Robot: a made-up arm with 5 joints. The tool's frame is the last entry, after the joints.
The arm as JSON. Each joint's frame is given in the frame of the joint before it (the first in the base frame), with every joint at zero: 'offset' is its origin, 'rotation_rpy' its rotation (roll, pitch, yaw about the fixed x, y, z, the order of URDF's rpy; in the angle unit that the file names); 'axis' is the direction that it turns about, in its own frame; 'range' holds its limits. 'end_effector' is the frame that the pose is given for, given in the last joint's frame.
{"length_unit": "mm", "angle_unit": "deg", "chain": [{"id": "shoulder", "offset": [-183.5, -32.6, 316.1], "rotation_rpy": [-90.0, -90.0, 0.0], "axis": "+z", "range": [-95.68, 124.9]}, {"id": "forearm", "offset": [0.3, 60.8, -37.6], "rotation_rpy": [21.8, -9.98, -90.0], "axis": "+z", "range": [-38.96, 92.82]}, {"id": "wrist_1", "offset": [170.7, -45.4, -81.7], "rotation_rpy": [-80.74, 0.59, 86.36], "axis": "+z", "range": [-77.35, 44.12]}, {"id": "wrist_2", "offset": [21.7, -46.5, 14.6], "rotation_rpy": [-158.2, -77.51, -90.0], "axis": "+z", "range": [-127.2, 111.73]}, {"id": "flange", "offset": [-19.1, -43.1, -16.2], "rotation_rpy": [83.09, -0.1, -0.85], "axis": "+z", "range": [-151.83, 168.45]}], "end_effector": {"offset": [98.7, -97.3, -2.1], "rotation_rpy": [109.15, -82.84, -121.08]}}
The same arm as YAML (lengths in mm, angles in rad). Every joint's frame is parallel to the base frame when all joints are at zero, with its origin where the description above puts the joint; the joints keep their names.
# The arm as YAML. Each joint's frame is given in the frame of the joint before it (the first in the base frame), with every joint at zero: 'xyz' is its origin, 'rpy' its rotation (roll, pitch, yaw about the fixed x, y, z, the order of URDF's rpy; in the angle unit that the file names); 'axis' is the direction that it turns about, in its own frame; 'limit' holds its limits. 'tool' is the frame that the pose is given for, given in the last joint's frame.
units:
  length: mm
  angle: rad
joints:
  - name: shoulder
    type: revolute
    origin:
      xyz: [-183.5, -32.6, 316.1]
      rpy: [0.0, 0.0, 0.0]
    axis: "+y"
    limit:
      lower: -1.6699
      upper: 2.1799
  - name: forearm
    type: revolute
    origin:
      xyz: [60.8, -37.6, 0.3]
      rpy: [0.0, 0.0, 0.0]
    axis: [0.160904, 0.914421, -0.371409]
    limit:
      lower: -0.68
      upper: 1.62
  - name: wrist_1
    type: revolute
    origin:
      xyz: [-184.2, -61.7, -11.8]
      rpy: [0.0, 0.0, 0.0]
    axis: "+x"
    limit:
      lower: -1.35
      upper: 0.77
  - name: wrist_2
    type: revolute
    origin:
      xyz: [14.6, 51.2, 3.1]
      rpy: [0.0, 0.0, 0.0]
    axis: [-0.200809, 0.979542, 0.013201]
    limit:
      lower: -2.2201
      upper: 1.9501
  - name: flange
    type: revolute
    origin:
      xyz: [-11.9, -19.6, 44.3]
      rpy: [0.0, 0.0, 0.0]
    axis: [0.041, 0.117799, 0.992191]
    limit:
      lower: -2.6499
      upper: 2.94
tool:
  origin:
    xyz: [116.7, -74.8, 1.9]
    rpy: [-0.6159, -1.5706, 0.616]

